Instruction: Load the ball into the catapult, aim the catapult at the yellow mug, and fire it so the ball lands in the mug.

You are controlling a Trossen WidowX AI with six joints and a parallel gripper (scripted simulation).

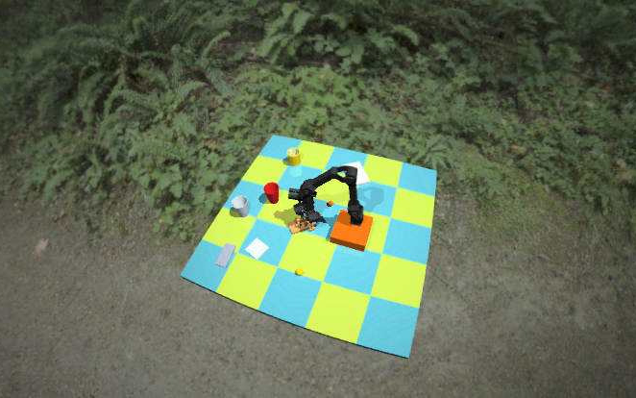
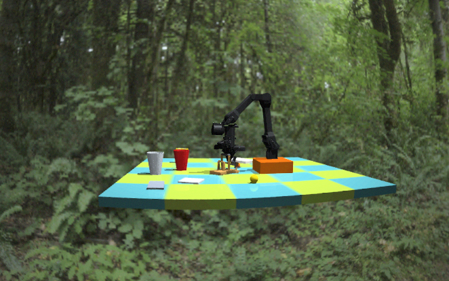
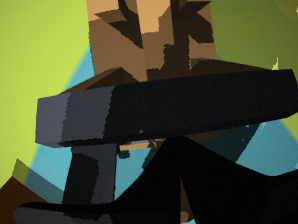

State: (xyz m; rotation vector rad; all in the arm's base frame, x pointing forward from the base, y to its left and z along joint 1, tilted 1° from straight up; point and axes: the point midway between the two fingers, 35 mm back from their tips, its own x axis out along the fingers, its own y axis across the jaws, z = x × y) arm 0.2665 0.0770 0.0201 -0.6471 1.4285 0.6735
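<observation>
My gripper tip is now 10 mm past the wooden catapult and 20 mm to the right of it. From my gripper tip the other things lie so: orange ball (60 mm behind, 170 mm to the right, 40 mm below); then yellow ball (100 mm behind, 320 mm to the left, 30 mm below); then red mug (280 mm ahead, 60 mm to the right, 20 mm below).
</observation>
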